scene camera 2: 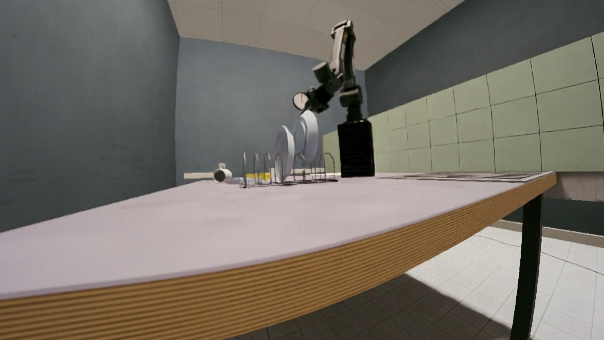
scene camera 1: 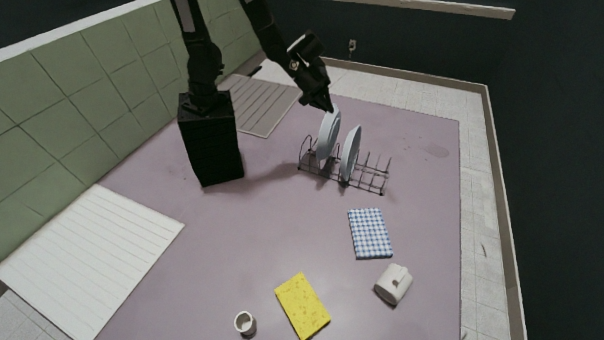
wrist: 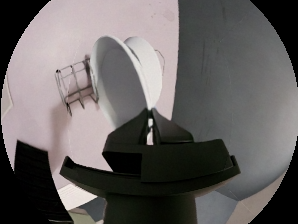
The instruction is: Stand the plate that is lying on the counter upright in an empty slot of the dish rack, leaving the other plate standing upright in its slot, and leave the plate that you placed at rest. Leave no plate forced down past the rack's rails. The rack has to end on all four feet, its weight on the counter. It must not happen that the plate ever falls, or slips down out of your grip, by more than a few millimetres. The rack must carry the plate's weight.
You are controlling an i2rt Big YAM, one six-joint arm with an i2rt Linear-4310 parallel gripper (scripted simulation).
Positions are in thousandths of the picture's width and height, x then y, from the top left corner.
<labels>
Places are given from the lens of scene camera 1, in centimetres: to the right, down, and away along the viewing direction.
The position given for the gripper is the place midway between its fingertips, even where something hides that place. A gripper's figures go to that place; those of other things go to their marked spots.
gripper (scene camera 1: 550,331): 10, -18, 74
white mug (scene camera 1: 645,840): 22, 28, 58
</labels>
